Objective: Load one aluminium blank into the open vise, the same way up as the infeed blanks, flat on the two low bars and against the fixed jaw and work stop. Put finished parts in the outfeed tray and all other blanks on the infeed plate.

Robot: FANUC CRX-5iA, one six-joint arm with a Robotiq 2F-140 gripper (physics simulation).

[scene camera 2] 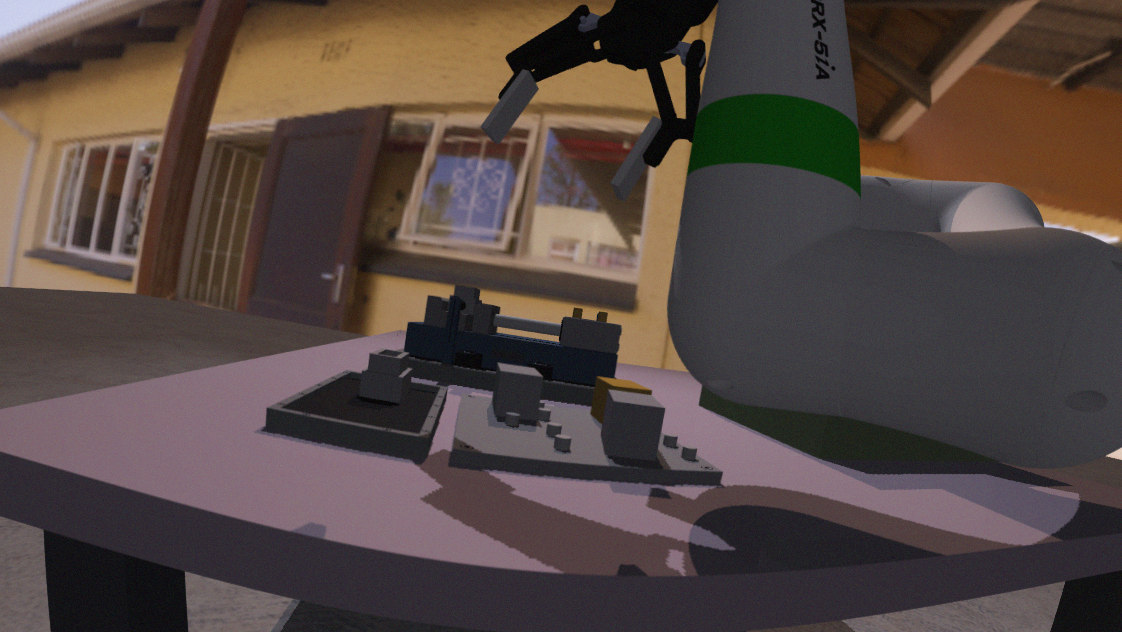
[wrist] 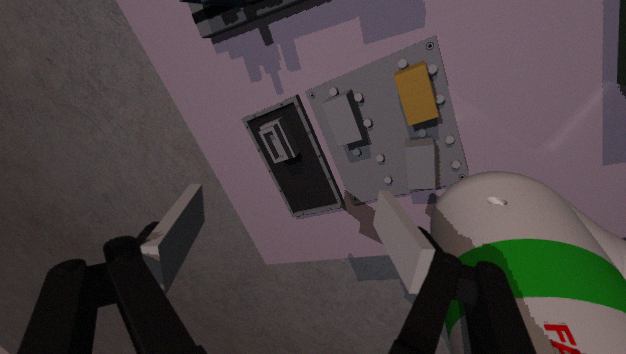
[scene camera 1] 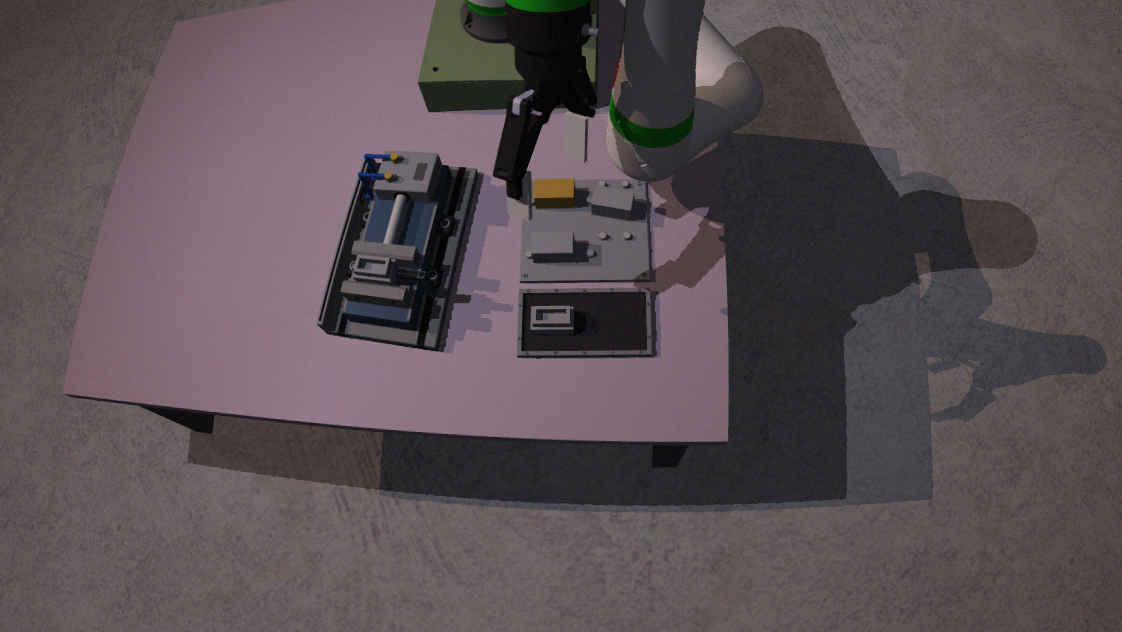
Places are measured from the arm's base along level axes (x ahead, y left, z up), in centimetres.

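Where they show: gripper, fingertip midpoint: (scene camera 2: pixel 549 161) (wrist: pixel 292 205) (scene camera 1: pixel 549 185); arm's base, origin of the base link: (scene camera 1: pixel 502 13).
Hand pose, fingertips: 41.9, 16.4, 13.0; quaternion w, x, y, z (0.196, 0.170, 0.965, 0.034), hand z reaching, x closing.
Observation:
Things, the pixels of their top centre, and the offset from my fingertips, as dx, dy, dz.
- vise, middle of its top: (scene camera 2: pixel 518 307) (scene camera 1: pixel 385 224) +2.1, -24.9, -12.2
- grey pocketed part, middle of its top: (scene camera 2: pixel 468 287) (scene camera 1: pixel 371 264) +9.2, -24.8, -10.6
- infeed plate, middle of its top: (scene camera 2: pixel 568 428) (wrist: pixel 385 135) (scene camera 1: pixel 584 227) -4.8, +2.9, -21.3
- yellow block, middle of its top: (scene camera 2: pixel 623 383) (wrist: pixel 416 97) (scene camera 1: pixel 553 188) -9.2, -2.2, -17.7
My gripper (scene camera 1: pixel 547 168) (scene camera 2: pixel 561 149) (wrist: pixel 292 205) is open and empty, high above the table. The vise (scene camera 1: pixel 376 310) (scene camera 2: pixel 510 345) shows partly in the wrist view (wrist: pixel 230 21). A grey pocketed part (scene camera 1: pixel 369 276) sits between its jaws. One pocketed part (scene camera 1: pixel 551 326) (scene camera 2: pixel 384 384) (wrist: pixel 287 140) lies in the outfeed tray (scene camera 1: pixel 613 353) (scene camera 2: pixel 345 441) (wrist: pixel 318 150). On the infeed plate (scene camera 1: pixel 588 268) (scene camera 2: pixel 502 463) (wrist: pixel 370 185) stand a grey blank (scene camera 1: pixel 551 243) (scene camera 2: pixel 516 392) (wrist: pixel 344 119), a yellow block (scene camera 1: pixel 554 193) (scene camera 2: pixel 624 384) (wrist: pixel 416 95) and another, slightly turned grey blank (scene camera 1: pixel 612 204) (scene camera 2: pixel 632 423) (wrist: pixel 420 165).
Small round pins (scene camera 1: pixel 603 235) (scene camera 2: pixel 562 443) (wrist: pixel 380 158) stand up from the plate. The arm's white elbow (scene camera 1: pixel 651 153) (scene camera 2: pixel 761 314) (wrist: pixel 490 205) hangs close beside the plate. A green base block (scene camera 1: pixel 471 94) stands at the table's back. Blue bent rods (scene camera 1: pixel 375 175) rise beside the vise.

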